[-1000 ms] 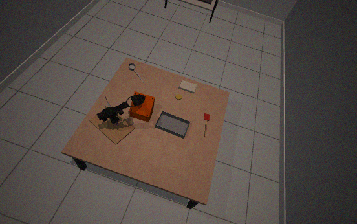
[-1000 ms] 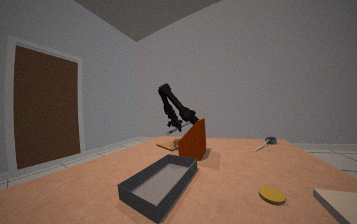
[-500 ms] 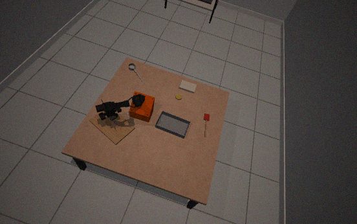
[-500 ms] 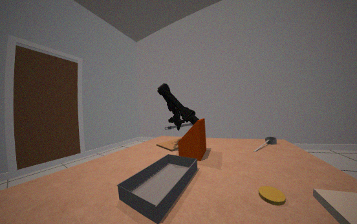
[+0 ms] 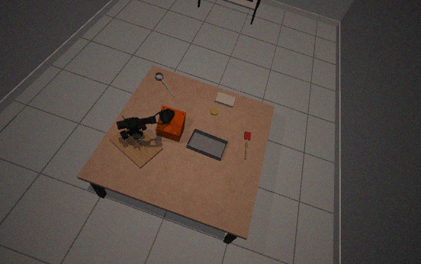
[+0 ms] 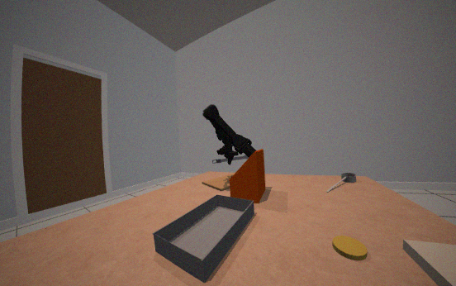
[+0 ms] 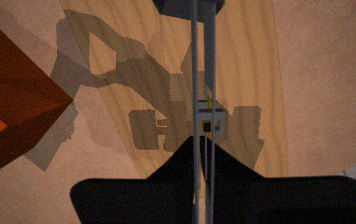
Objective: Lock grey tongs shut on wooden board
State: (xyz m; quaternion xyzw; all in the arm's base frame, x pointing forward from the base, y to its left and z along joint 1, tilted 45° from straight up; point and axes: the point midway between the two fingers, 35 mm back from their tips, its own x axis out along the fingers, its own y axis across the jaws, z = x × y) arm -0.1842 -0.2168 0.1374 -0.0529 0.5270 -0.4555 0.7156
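Now: the wooden board 12 cm below my gripper tip. From my gripper tip the other things lie so: slab: 56 cm ahead, 76 cm to the left, 11 cm below; then yellow disc: 50 cm ahead, 57 cm to the left, 12 cm below; then grey roasting tin: 54 cm ahead, 20 cm to the left, 10 cm below.
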